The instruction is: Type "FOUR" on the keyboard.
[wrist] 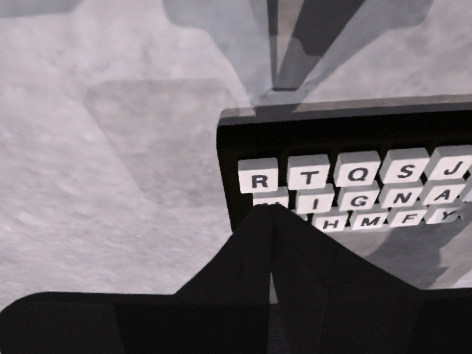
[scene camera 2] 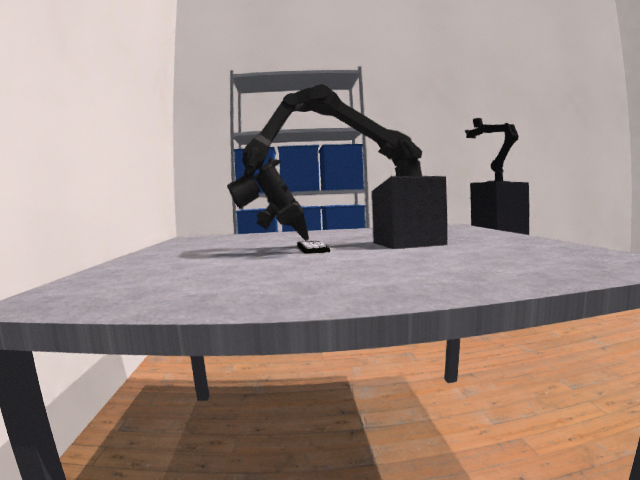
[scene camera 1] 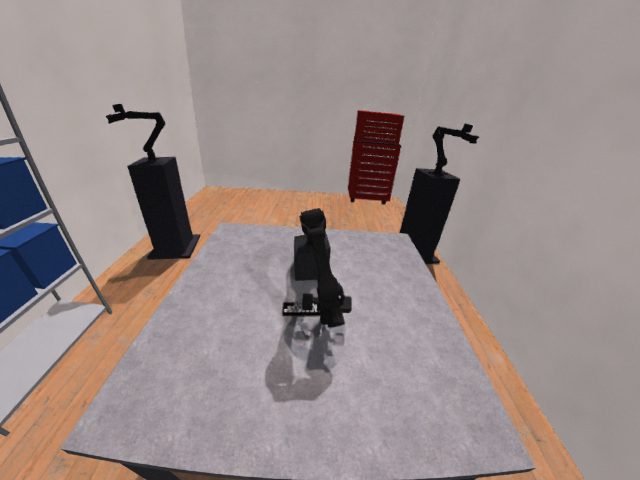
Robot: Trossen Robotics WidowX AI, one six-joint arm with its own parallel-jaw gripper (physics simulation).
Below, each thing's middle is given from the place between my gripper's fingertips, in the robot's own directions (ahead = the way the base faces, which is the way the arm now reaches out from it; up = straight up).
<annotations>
Now: the black keyboard (wrist: 332, 136) 3 cm behind my hand, 8 cm to the right of it and 3 cm below it.
</annotations>
